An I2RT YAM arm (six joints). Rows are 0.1 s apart.
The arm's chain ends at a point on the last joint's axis. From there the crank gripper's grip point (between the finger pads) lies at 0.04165 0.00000 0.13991 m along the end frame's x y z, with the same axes.
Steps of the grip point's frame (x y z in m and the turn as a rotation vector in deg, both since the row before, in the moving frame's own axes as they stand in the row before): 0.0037 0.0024 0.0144 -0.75 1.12 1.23; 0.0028 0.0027 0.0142 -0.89 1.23 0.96; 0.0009 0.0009 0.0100 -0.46 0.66 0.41; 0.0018 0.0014 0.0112 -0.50 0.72 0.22; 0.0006 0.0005 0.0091 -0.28 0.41 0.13; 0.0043 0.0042 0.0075 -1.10 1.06 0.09; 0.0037 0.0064 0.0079 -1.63 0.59 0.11; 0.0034 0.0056 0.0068 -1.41 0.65 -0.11; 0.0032 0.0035 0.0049 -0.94 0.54 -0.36; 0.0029 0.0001 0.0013 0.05 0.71 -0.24; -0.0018 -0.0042 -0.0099 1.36 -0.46 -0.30
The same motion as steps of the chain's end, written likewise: 0.0010 -0.0003 0.0153 -0.75 1.12 1.23; -0.0002 -0.0002 0.0151 -0.89 1.23 0.96; -0.0007 -0.0005 0.0105 -0.46 0.66 0.41; 0.0000 0.0000 0.0117 -0.50 0.72 0.22; -0.0004 -0.0003 0.0094 -0.28 0.41 0.13; 0.0017 0.0015 0.0083 -1.10 1.06 0.09; 0.0023 0.0023 0.0084 -1.63 0.59 0.11; 0.0018 0.0022 0.0073 -1.41 0.65 -0.11; 0.0019 0.0015 0.0053 -0.94 0.54 -0.36; 0.0012 0.0004 0.0018 0.05 0.71 -0.24; -0.0007 -0.0007 -0.0102 1.36 -0.46 -0.30
